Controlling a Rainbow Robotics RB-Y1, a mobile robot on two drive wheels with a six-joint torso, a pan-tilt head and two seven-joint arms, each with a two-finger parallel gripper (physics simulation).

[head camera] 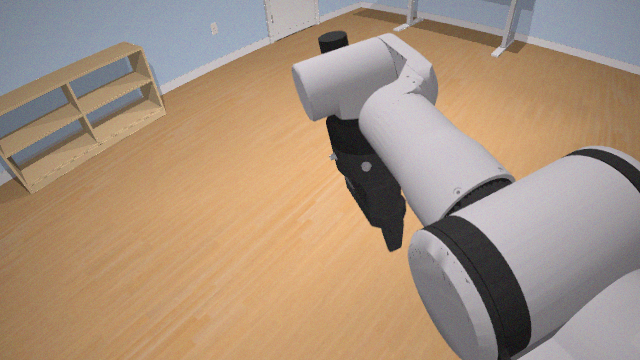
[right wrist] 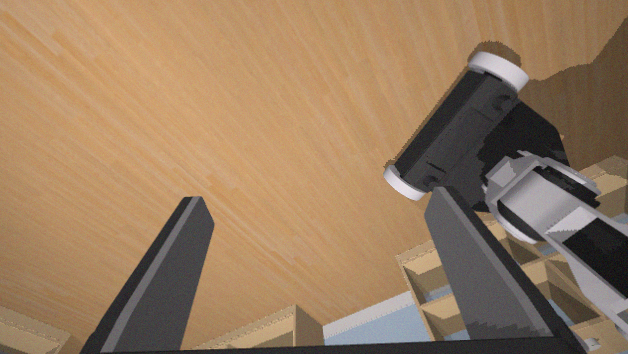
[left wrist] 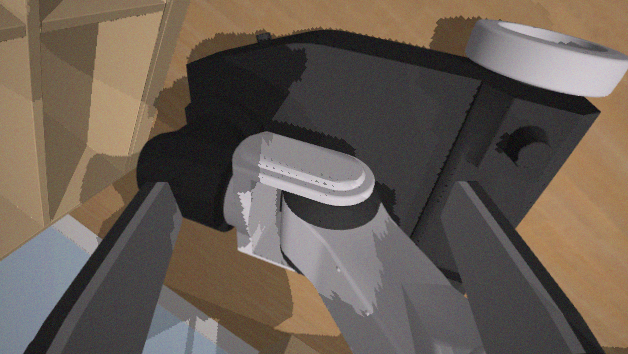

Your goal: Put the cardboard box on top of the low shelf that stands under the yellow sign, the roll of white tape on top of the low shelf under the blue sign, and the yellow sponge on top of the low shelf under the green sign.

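Pixels of known places: left gripper, fingertip midpoint: [left wrist: 313, 200]; right gripper, fingertip midpoint: [head camera: 378, 223] [right wrist: 318, 205]; robot's base, link origin: [right wrist: 433, 124].
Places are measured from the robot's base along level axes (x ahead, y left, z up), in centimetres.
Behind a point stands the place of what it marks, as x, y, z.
The cardboard box, the white tape roll, the yellow sponge and the coloured signs do not show in these views. A low wooden shelf [head camera: 70, 74] @[191.1, 220.0, 61.2] stands against the blue wall at the left of the head view; its visible top board is bare and cut off by the picture edge. My right gripper [head camera: 395, 248] [right wrist: 318, 205] @[66.3, 1.4, 92.9] points down over the floor, well apart from that shelf, open and empty. My left gripper [left wrist: 313, 200] @[-19.1, 26.5, 54.0] is open, with nothing between its fingers; my own body and dark base lie beyond it.
Wooden shelf units also show at the left wrist view's upper left [left wrist: 34, 65] @[-69.6, 16.2, 33.8] and the right wrist view's bottom middle [right wrist: 306, 325] @[-15.8, 151.6, 9.6] and lower right [right wrist: 422, 256] @[-45.4, 62.9, 7.8]. A white door [head camera: 292, 17] @[433.0, 125.8, 21.1] and a white-legged stand [head camera: 509, 30] are far back. My wheeled base [left wrist: 370, 90] @[-21.8, 17.6, 17.0] [right wrist: 460, 130] @[2.6, -3.9, 19.1] is below.
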